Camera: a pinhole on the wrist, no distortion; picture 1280 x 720 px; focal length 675.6 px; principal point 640.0 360.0 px. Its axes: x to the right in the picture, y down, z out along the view. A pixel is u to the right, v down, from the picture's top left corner.
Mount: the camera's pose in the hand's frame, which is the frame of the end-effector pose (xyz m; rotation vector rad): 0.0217 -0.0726 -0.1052 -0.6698 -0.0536 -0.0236
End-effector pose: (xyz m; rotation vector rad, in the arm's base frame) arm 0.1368 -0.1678 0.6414 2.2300 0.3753 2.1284
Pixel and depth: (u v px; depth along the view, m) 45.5 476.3 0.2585
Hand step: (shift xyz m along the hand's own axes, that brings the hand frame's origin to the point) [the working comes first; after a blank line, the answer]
In the camera's frame: -0.2275 0.0445 0.2585

-0.2145 0.1239 0.0565
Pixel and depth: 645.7 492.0 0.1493
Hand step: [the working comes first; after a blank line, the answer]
In the camera's frame: 0.0013 0.0292 0.1493

0.0178 0.0430 -0.0064
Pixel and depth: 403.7 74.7 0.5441
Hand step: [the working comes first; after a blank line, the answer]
In the camera's frame: -0.1903 -0.2298 0.5441

-0.2002 0.0861 0.4522
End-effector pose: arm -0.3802 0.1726 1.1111 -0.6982 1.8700 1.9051
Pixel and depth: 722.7 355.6 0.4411
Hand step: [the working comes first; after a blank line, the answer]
In the camera's frame: 0.0540 -0.0029 0.4411

0.0569 0.1989 0.2449
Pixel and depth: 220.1 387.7 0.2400
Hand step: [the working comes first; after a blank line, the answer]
In the camera's frame: -0.1492 0.0098 0.2400

-0.1369 0.0849 0.0680
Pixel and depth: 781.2 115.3 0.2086
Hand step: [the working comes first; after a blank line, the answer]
In the camera's frame: 0.0436 -0.0756 0.2086

0.0535 -0.0025 0.1074
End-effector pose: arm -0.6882 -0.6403 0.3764 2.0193 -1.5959 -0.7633
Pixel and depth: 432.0 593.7 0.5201
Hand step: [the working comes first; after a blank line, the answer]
In the camera's frame: -0.1601 0.1799 0.5201

-0.1530 0.3922 0.1812
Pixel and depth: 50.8 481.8 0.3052
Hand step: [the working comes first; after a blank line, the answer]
In the camera's frame: -0.2662 0.0550 0.3052

-0.2547 0.1613 0.0843
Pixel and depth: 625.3 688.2 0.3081
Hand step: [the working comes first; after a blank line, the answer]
In the camera's frame: -0.0067 0.1497 0.3081

0.0079 0.2361 0.0428
